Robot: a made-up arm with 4 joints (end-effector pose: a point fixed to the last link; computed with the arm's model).
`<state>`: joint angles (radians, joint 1 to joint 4).
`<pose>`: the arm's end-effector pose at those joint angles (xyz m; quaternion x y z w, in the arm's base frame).
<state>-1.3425 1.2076 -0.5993 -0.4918</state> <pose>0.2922 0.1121 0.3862 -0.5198 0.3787 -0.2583 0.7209</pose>
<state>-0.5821 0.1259 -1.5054 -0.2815</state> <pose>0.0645 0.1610 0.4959 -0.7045 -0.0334 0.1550 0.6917</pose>
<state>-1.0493 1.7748 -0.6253 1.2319</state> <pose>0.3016 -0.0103 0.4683 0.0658 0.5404 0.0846 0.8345</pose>
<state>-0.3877 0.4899 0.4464 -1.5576</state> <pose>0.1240 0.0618 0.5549 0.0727 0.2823 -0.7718 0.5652</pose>
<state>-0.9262 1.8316 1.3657 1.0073</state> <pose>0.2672 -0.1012 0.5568 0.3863 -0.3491 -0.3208 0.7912</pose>
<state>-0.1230 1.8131 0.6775 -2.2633</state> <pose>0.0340 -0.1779 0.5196 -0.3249 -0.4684 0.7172 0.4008</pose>
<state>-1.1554 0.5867 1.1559 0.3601</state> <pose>0.2218 0.1792 0.4974 0.4254 0.3235 -0.0723 0.8421</pose>
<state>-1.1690 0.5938 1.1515 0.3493</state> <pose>0.2235 0.1804 0.4942 0.4186 0.3303 -0.0782 0.8423</pose>
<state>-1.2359 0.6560 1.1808 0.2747</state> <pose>0.2374 0.1797 0.4765 0.4002 0.3513 -0.1389 0.8349</pose>
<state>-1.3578 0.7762 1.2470 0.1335</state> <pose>0.2596 0.1755 0.4426 0.3643 0.3790 -0.2541 0.8118</pose>
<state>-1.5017 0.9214 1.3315 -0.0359</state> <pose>0.2792 0.1675 0.4019 0.3161 0.3958 -0.3858 0.7711</pose>
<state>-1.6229 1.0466 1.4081 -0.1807</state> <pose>0.2902 0.1586 0.3687 0.2741 0.3957 -0.4904 0.7265</pose>
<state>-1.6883 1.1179 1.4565 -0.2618</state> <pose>0.2946 0.1525 0.3515 0.2540 0.3886 -0.5459 0.6975</pose>
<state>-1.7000 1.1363 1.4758 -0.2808</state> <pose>0.2959 0.1499 0.3486 0.2543 0.3836 -0.5603 0.6887</pose>
